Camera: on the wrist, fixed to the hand. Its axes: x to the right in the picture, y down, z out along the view.
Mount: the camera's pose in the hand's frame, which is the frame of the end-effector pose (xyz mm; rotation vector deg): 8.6 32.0 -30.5 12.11 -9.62 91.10
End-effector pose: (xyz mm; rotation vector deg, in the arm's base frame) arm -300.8 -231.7 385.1 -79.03 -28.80 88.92
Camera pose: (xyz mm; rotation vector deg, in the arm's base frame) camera -284.0 -247.5 346.4 76.18 -48.61 -144.75
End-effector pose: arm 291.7 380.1 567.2 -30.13 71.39 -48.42
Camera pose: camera 271.7 395.4 529.9 33.23 56.96 24.36
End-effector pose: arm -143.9 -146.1 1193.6 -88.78 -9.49 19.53
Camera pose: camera -129.7 -172.7 1160.2 -65.11 57.81 94.45
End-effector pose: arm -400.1 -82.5 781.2 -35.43 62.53 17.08
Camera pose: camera -435.1 -76.0 753.6 34.14 70.09 87.71
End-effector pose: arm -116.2 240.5 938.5 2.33 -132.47 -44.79
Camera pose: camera -98.1 248.7 978.9 -89.46 -99.50 17.38
